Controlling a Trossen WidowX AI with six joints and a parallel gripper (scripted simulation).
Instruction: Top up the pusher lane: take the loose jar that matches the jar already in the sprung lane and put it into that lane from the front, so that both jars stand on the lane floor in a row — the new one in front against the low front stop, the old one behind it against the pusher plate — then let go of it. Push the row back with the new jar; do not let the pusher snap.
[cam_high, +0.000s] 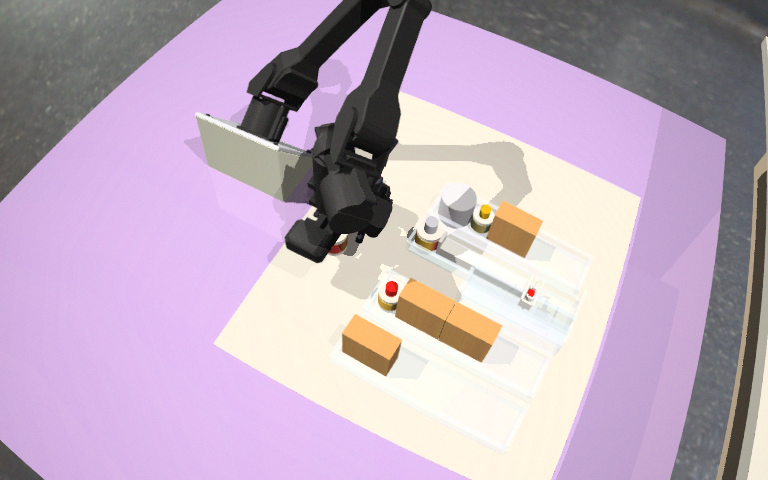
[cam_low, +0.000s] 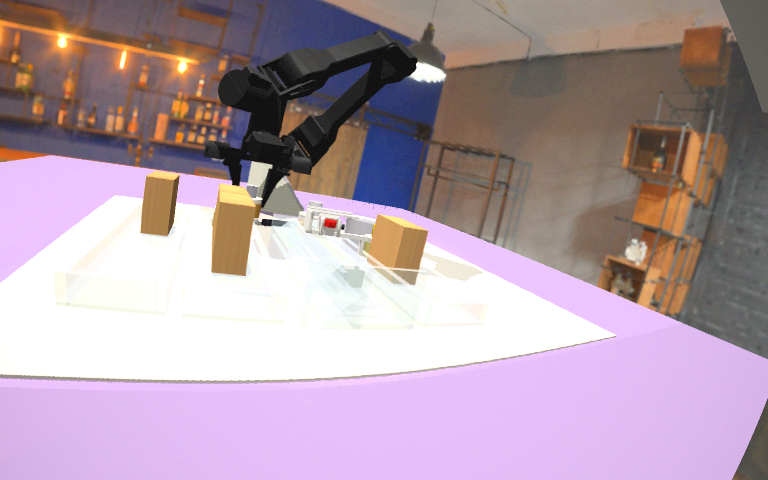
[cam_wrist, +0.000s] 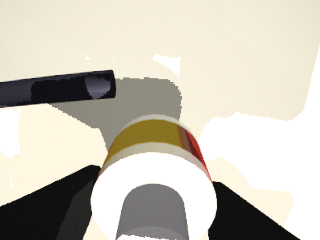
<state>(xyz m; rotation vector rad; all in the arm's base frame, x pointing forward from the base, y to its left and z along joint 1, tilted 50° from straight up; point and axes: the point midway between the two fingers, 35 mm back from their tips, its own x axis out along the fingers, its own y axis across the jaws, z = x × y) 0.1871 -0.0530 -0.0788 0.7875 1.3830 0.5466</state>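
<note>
My gripper tip is now 170 mm short of the grey cylinder and 140 mm to the right of it. Also, from my gripper tip: red-capped jar 120 mm ahead, 60 mm to the right, 10 mm above; clear sprung lane 290 mm ahead, 10 mm to the left, 10 mm below.
</note>
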